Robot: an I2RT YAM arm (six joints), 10 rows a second.
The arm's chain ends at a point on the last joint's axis. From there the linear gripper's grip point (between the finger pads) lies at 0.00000 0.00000 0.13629 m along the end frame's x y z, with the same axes.
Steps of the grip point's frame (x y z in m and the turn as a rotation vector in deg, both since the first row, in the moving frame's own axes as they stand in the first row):
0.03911 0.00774 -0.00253 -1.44 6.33 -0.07
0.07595 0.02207 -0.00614 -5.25 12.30 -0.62
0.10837 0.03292 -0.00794 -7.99 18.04 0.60
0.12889 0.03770 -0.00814 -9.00 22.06 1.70
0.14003 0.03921 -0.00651 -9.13 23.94 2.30
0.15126 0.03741 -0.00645 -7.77 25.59 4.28
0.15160 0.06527 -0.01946 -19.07 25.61 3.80
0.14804 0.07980 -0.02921 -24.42 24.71 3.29
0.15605 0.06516 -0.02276 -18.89 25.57 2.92
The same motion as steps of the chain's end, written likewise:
0.02408 0.00433 -0.00166 -1.44 6.33 -0.07
0.04689 0.00985 -0.00244 -5.25 12.30 -0.62
0.06640 0.01407 0.00006 -7.99 18.04 0.60
0.07824 0.01614 0.00347 -9.00 22.06 1.70
0.08541 0.01709 0.00689 -9.13 23.94 2.30
0.09331 0.01738 0.00812 -7.77 25.59 4.28
0.09529 0.02028 0.00115 -19.07 25.61 3.80
0.09445 0.02360 -0.00492 -24.42 24.71 3.29
0.09944 0.02101 -0.00232 -18.89 25.57 2.92

